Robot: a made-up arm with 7 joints.
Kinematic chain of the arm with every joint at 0, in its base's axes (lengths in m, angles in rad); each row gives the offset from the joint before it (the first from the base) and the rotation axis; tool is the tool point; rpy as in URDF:
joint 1: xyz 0 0 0.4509 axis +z
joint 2: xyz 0 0 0 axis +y
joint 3: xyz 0 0 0.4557 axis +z
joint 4: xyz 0.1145 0 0 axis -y
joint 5: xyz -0.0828 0 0.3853 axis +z
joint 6: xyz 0 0 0 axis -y
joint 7: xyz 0.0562 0 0 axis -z
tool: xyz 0 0 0 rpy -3.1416 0 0
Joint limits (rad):
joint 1: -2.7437..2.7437
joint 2: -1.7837..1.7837
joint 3: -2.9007..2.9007
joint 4: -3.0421..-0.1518
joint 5: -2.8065..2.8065
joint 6: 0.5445..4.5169
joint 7: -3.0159..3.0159
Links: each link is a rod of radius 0.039 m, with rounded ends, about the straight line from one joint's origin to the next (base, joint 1, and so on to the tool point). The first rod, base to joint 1, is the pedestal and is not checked.
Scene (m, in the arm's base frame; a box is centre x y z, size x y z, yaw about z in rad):
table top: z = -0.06
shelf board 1: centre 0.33 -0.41 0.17 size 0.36 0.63 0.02 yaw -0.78
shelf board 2: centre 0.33 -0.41 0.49 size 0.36 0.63 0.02 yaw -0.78
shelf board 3: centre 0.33 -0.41 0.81 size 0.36 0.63 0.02 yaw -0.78
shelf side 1: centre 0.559 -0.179 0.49 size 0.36 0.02 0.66 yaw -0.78
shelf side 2: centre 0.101 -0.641 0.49 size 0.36 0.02 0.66 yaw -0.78
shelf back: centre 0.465 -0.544 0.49 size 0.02 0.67 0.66 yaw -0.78
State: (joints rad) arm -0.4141 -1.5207 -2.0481 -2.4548 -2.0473 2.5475 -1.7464
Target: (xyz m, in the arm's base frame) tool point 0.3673 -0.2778 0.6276
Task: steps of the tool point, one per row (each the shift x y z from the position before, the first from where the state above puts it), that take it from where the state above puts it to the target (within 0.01 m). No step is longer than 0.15 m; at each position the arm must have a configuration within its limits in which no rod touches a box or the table.
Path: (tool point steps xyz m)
1: 0.0394 -0.0173 0.1040
2: 0.0415 0.0168 0.0947
3: 0.0410 0.0446 0.0758
4: 0.0387 0.0633 0.0506
5: 0.0350 0.0717 0.0222
6: 0.0378 -0.0821 0.0137
7: 0.0680 -0.0688 0.0041
8: 0.0900 -0.0457 -0.0042
9: 0.1017 -0.0175 -0.0101
10: 0.1031 0.0114 -0.0126
11: 0.0960 0.0373 -0.0113

